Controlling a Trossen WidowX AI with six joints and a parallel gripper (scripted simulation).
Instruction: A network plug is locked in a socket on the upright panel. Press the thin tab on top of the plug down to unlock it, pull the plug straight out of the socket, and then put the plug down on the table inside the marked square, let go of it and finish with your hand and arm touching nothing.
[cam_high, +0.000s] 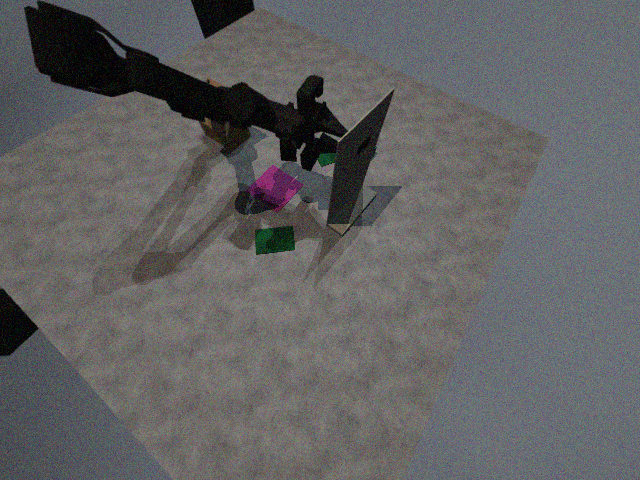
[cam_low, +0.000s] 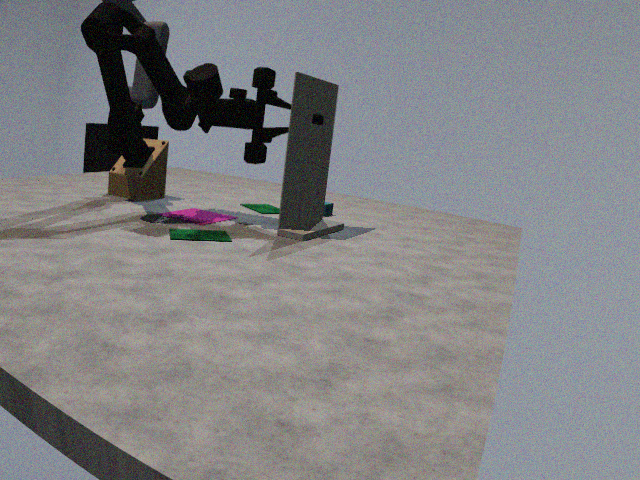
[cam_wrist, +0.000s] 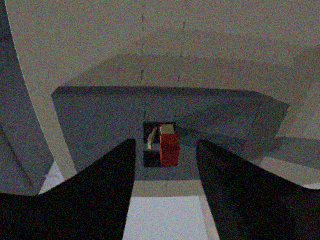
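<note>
The network plug is 10 mm ahead of my gripper tip. Round my gripper tip: magenta marked square: 210 mm below, 170 mm behind, 60 mm to the right; small teal block: 200 mm to the left, 190 mm below, 20 mm behind; grey upright panel: 80 mm below, 30 mm ahead.
</note>
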